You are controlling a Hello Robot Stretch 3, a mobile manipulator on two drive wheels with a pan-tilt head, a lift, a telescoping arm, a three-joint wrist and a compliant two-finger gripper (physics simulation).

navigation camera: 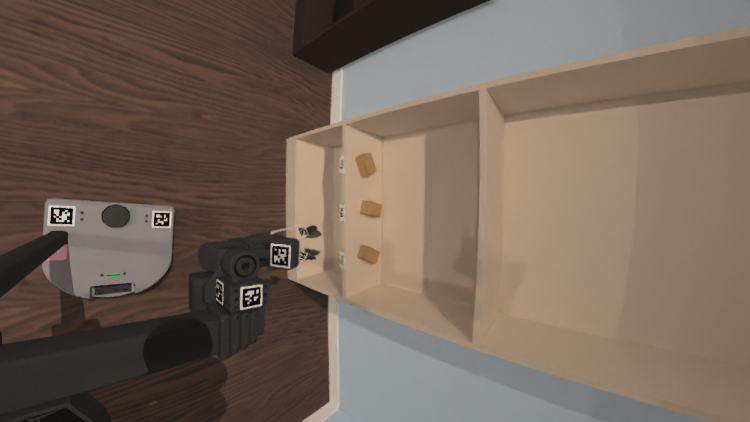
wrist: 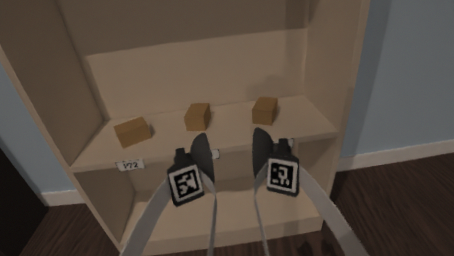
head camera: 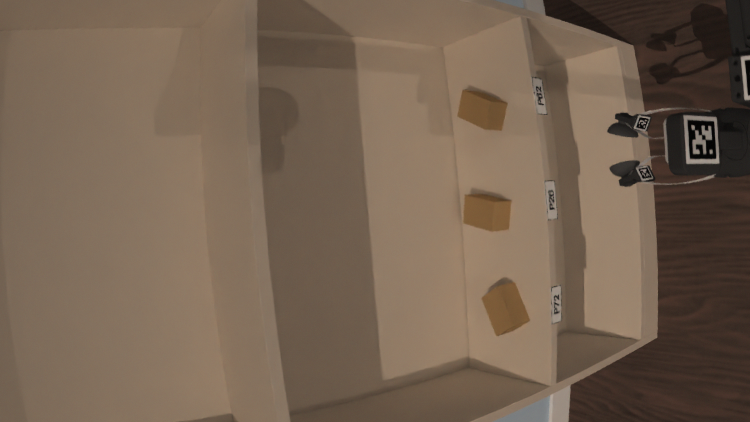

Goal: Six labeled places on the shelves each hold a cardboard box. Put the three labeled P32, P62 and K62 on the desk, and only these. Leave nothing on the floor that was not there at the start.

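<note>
Three cardboard boxes stand on one shelf of the pale unit. The box is behind label P62. The middle box is behind label P26. The third box is turned at an angle behind label P72. My gripper is open and empty, in front of the unit, sideways between the P62 and P26 labels. K62 and the desk do not show.
The pale shelf unit has side walls at both ends of the boxes' shelf. A dark unit stands beside it along the blue wall. My base and arm are over the wooden floor.
</note>
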